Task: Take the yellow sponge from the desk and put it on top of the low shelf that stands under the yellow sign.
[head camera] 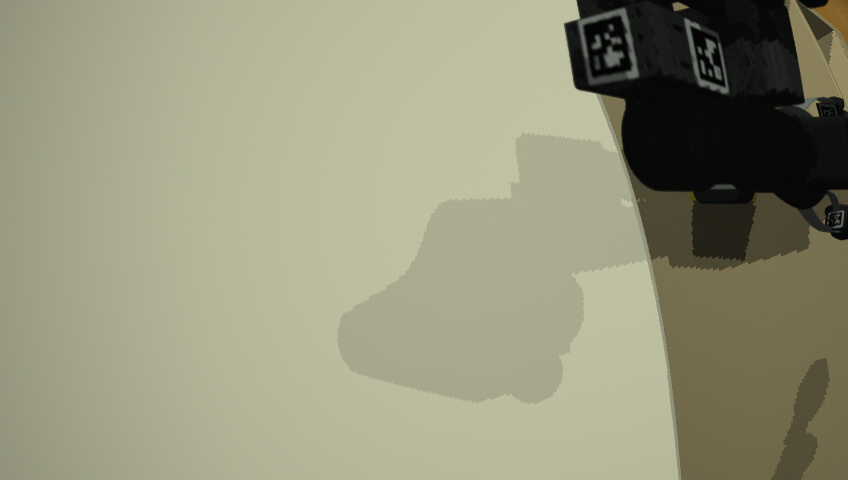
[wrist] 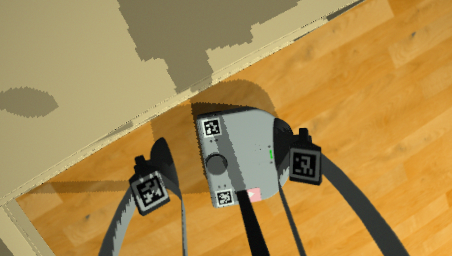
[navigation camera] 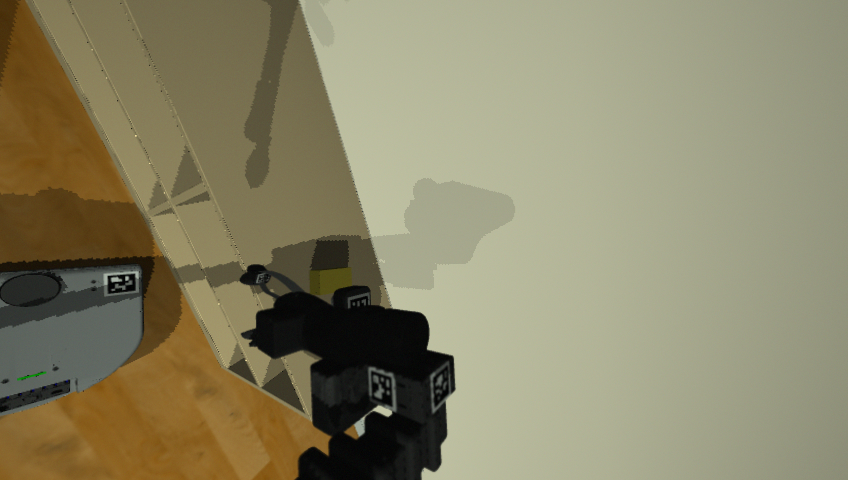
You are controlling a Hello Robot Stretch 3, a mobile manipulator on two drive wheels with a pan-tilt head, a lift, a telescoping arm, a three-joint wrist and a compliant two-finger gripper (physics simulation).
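The yellow sponge stands on top of the low, light-brown shelf, near its wall-side edge. In the head view slivers of the sponge show below the dark wrist, which hides the rest. My gripper is open, its fingers apart with no object between them. It is apart from the sponge, and its fingers point toward the floor side of the shelf. The sponge does not show in the wrist view. The desk and the yellow sign do not show.
A pale wall rises behind the shelf. My grey base stands on the wooden floor beside the shelf's open front. Shadows of the arm fall on the shelf top and wall.
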